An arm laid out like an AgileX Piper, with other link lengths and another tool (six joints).
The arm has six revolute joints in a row. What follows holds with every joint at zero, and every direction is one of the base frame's.
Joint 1 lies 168.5 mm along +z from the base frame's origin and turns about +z.
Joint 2 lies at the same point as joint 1 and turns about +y.
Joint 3 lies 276.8 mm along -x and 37.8 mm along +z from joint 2 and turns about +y.
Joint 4 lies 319.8 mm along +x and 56.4 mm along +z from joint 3 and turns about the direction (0.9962, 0, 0.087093).
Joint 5 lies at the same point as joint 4 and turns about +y.
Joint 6 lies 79.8 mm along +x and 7.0 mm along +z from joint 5 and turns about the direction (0.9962, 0, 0.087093).
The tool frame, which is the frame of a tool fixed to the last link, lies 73.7 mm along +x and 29.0 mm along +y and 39.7 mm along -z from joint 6; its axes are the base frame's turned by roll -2.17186, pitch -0.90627 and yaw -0.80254 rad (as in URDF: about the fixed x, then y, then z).
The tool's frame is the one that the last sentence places.
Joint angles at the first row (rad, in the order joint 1, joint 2, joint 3, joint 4, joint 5, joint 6):
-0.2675 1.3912 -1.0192 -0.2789 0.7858 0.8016
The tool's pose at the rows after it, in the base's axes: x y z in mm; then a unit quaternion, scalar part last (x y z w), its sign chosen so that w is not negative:
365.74, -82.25, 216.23, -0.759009, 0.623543, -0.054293, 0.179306
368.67, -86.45, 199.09, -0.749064, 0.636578, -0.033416, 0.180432
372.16, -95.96, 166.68, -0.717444, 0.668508, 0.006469, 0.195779
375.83, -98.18, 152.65, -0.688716, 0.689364, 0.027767, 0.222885
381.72, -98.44, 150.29, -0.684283, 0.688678, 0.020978, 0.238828
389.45, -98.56, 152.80, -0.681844, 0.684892, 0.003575, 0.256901
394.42, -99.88, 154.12, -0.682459, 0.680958, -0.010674, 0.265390
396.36, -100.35, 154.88, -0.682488, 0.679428, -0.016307, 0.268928
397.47, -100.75, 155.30, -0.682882, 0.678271, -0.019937, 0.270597
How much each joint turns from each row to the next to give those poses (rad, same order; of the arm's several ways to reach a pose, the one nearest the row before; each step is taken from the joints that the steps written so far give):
-0.0100 0.0742 -0.0165 0.0096 -0.0050 0.0009
-0.0162 0.0501 -0.0026 0.0219 -0.0056 0.0021
-0.0449 0.0927 -0.0007 0.0725 -0.0179 0.0007
-0.0279 0.0450 0.0000 0.0841 -0.0160 -0.0066
-0.0043 0.0120 0.0000 0.0305 -0.0366 -0.0089
0.0000 0.0008 0.0000 0.0234 -0.0472 -0.0030
0.0000 0.0012 0.0000 0.0043 -0.0350 0.0000
0.0000 0.0000 0.0000 0.0023 -0.0135 0.0000
0.0000 0.0000 0.0000 0.0000 -0.0083 0.0000

